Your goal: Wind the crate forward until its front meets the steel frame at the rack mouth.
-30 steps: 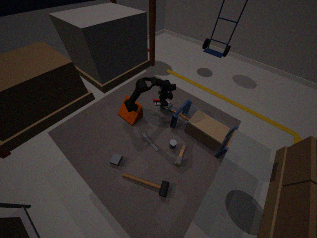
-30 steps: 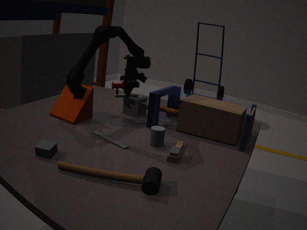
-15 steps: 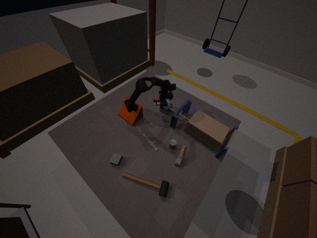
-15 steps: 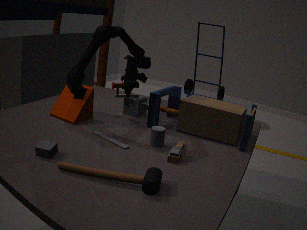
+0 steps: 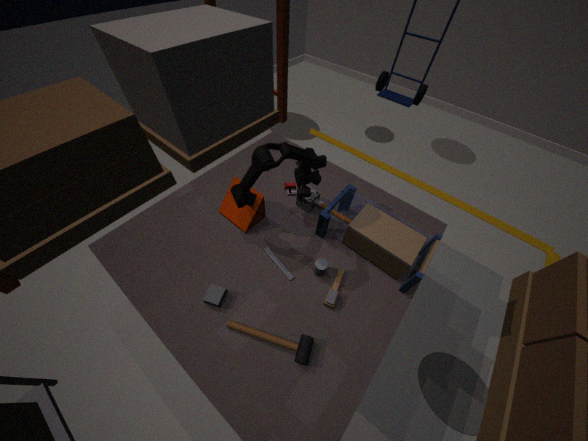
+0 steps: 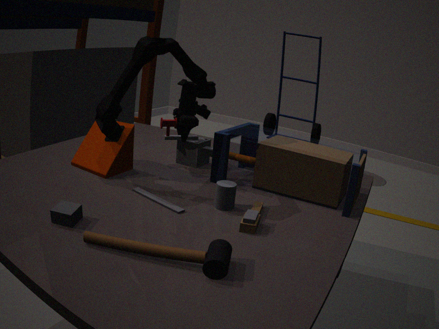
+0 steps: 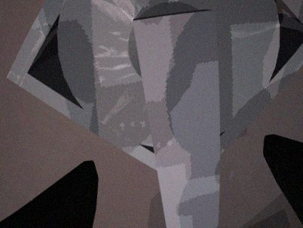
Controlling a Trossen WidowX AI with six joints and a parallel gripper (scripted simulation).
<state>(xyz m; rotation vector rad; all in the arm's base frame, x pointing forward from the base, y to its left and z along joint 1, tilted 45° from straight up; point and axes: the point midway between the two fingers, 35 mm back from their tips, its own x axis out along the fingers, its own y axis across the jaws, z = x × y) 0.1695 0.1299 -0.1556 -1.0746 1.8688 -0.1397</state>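
The red knob is 40 mm behind my gripper tip, 30 mm to the right of it and 50 mm above it. Also, from my gripper tip: flat grey bar 110 mm ahead, 360 mm to the right, 90 mm below; grey winch 20 mm ahead, 20 mm to the left, 60 mm below; small wooden tool 390 mm ahead, 320 mm to the right, 70 mm below.
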